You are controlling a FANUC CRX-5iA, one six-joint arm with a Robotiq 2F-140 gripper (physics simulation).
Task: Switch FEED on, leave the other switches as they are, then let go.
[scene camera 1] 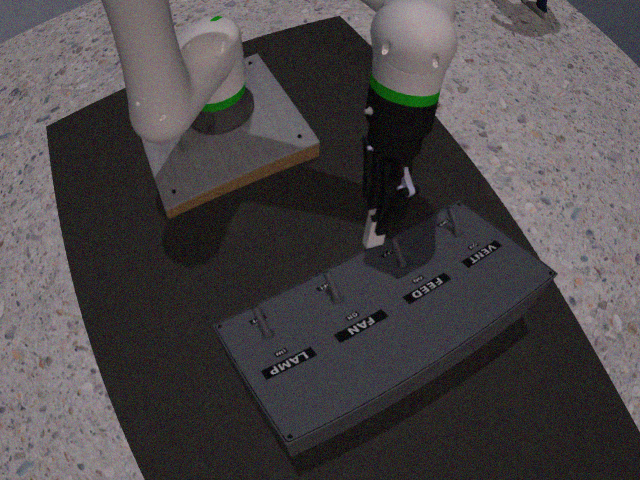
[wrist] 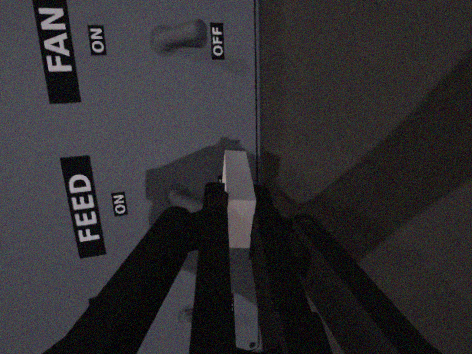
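Where they show: gripper, between the fingertips: (scene camera 1: pixel 372 243) (wrist: pixel 233 169); arm's base, origin of its link: (scene camera 1: pixel 220 109).
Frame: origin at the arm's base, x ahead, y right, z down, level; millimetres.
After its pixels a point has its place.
The grey switch panel (scene camera 1: pixel 361 382) @[x 641, y 167, z -123 mm] (wrist: pixel 130 120) @[x 536, y 40, z -63 mm] carries levers labelled LAMP, FAN, FEED and VENT. The FEED lever (scene camera 1: pixel 398 253) @[x 506, y -26, z -71 mm] (wrist: pixel 185 199) @[x 505, y -25, z -70 mm] leans toward its OFF side, away from the FEED label (scene camera 1: pixel 427 288) @[x 583, y -18, z -82 mm] (wrist: pixel 83 207) @[x 582, y -17, z -82 mm]; in the wrist view it is shaded and partly hidden by the gripper. The FAN lever (scene camera 1: pixel 332 287) @[x 488, y 92, z -73 mm] (wrist: pixel 179 37) @[x 483, y 86, z -78 mm], LAMP lever (scene camera 1: pixel 263 323) @[x 473, y 208, z -72 mm] and VENT lever (scene camera 1: pixel 451 222) @[x 519, y -142, z -68 mm] also lean toward OFF. My gripper (scene camera 1: pixel 374 233) @[x 465, y -7, z -68 mm] (wrist: pixel 233 169) @[x 465, y -7, z -68 mm] is shut and empty, its pale fingertips at the panel's back edge, on the OFF side of the FEED lever.
The robot's base plate (scene camera 1: pixel 227 173) @[x 161, y 78, z 2 mm] stands behind the panel at the left. The dark mat (scene camera 1: pixel 129 330) @[x 302, y 407, z 43 mm] lies under both, on a speckled surface (scene camera 1: pixel 36 258). The panel's OFF-side edge (wrist: pixel 258 90) @[x 441, y 45, z -18 mm] runs beside the fingers in the wrist view.
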